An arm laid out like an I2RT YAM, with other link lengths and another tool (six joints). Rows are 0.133 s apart.
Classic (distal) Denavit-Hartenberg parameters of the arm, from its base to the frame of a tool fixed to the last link. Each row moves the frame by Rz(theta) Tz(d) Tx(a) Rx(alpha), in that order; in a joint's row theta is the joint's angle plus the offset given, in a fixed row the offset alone. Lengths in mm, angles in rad.
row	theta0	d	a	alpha
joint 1	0.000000	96.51	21.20	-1.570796
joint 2	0.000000	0.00	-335.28	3.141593
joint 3	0.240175	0.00	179.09	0.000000
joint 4	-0.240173	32.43	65.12	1.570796
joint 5	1.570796	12.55	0.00	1.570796
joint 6	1.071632	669.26	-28.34	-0.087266
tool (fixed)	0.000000	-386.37	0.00	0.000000
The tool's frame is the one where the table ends.
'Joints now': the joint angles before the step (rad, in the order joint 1, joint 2, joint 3, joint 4, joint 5, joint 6). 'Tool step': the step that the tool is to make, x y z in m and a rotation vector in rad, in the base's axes. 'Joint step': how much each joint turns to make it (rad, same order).
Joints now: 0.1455 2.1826 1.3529 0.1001 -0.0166 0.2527
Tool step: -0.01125 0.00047 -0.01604 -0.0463 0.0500 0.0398
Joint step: -0.0015 0.0046 0.0000 -0.0527 -0.0034 -0.0564
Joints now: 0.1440 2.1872 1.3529 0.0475 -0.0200 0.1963
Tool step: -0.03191 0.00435 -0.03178 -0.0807 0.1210 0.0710
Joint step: 0.0137 0.0000 0.0000 -0.1331 0.0087 -0.0836
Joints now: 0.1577 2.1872 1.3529 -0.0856 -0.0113 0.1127
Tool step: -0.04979 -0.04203 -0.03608 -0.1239 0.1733 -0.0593
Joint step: -0.0052 0.0000 -0.0001 -0.1903 0.1096 -0.0045
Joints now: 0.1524 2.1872 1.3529 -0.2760 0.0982 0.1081
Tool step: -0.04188 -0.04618 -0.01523 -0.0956 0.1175 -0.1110
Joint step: -0.0138 0.0000 -0.0001 -0.1395 0.1087 0.0610
